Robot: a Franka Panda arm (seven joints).
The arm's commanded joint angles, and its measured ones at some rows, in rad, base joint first. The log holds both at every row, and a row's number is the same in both.
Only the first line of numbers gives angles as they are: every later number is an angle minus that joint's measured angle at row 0.
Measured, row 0:
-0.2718 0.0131 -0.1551 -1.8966 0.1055 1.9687 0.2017
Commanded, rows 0 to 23:
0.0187 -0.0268 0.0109 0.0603 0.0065 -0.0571 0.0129
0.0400 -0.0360 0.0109 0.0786 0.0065 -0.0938 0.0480
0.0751 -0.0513 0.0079 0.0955 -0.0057 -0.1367 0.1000
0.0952 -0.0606 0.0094 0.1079 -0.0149 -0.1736 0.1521
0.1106 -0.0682 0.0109 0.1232 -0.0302 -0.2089 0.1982
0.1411 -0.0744 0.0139 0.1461 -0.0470 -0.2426 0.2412
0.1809 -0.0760 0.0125 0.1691 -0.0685 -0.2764 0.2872
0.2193 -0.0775 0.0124 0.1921 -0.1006 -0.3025 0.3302
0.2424 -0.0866 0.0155 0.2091 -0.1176 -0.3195 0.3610
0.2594 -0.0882 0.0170 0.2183 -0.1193 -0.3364 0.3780
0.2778 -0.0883 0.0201 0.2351 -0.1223 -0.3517 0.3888
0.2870 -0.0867 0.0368 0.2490 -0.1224 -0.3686 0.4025
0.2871 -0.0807 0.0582 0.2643 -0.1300 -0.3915 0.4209
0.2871 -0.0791 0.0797 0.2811 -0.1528 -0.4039 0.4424
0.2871 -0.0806 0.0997 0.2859 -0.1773 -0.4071 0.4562
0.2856 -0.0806 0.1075 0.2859 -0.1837 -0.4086 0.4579
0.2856 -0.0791 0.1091 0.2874 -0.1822 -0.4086 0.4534
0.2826 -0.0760 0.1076 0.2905 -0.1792 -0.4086 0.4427
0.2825 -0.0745 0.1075 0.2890 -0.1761 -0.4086 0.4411
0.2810 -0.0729 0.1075 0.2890 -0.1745 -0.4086 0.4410
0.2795 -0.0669 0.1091 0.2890 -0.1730 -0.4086 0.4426
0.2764 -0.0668 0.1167 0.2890 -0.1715 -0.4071 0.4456
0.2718 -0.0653 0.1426 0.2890 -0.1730 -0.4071 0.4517
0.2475 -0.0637 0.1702 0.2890 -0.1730 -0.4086 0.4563
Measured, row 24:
0.2863 -0.0817 0.1043 0.2612 -0.1605 -0.3811 0.4395
